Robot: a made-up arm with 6 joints.
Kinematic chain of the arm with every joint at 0, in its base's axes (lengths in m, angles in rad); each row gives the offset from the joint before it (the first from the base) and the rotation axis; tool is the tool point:
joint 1: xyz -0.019 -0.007 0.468 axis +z
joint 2: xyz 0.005 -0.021 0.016 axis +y
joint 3: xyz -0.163 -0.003 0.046 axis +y
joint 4: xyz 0.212 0.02 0.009 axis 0.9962 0 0.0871
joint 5: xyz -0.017 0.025 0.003 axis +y
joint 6: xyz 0.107 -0.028 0.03 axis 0.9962 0 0.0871
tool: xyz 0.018 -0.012 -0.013
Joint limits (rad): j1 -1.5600..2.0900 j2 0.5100..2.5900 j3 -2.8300..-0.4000 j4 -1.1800..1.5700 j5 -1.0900..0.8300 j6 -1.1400..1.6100
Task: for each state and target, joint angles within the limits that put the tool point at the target. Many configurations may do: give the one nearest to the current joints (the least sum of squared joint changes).
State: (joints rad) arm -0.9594 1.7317 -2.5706 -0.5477 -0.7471 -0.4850
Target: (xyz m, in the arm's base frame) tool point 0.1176 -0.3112 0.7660
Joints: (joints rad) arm -1.2875 2.0597 -2.2161 -0.5818 -1.0900 -0.5681
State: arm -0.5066 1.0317 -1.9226 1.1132 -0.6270 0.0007
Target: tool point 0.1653 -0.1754 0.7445
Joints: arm -0.3287 1.0437 -1.3019 1.3038 -0.7514 -0.0312
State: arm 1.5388 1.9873 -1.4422 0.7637 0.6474 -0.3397
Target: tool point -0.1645 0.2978 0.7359
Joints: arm 1.9308 1.4897 -1.8832 0.8681 0.6111 -0.3277
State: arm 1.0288 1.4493 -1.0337 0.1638 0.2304 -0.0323
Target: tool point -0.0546 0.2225 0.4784
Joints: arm 1.6993 1.1230 -0.6976 0.3537 0.6496 0.0464
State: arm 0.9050 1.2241 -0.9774 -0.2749 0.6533 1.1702
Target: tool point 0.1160 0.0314 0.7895
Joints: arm 0.5262 0.5630 -1.3716 -0.4813 0.7126 1.1188
